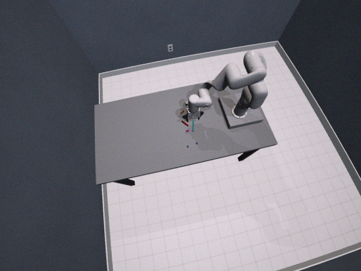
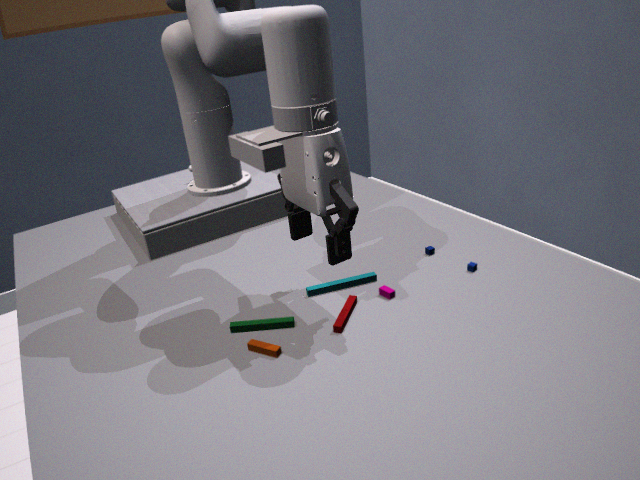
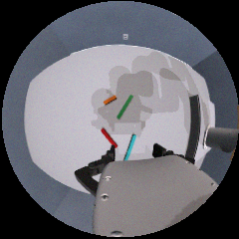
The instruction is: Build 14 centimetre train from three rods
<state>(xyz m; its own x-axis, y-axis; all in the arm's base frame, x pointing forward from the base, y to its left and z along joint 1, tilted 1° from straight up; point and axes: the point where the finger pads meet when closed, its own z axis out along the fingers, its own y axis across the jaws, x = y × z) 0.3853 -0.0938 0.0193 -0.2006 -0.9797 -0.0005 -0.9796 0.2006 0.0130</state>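
Now: hand 7 cm short of the magenta rod, 7 cm above it and 5 cm to the right of it. From my hand the other things lie so: green rod (11 cm to the right, 7 cm below); red rod (7 cm below, 6 cm ahead, 2 cm to the right); turquoise rod (7 cm below, 3 cm to the left, 1 cm ahead).
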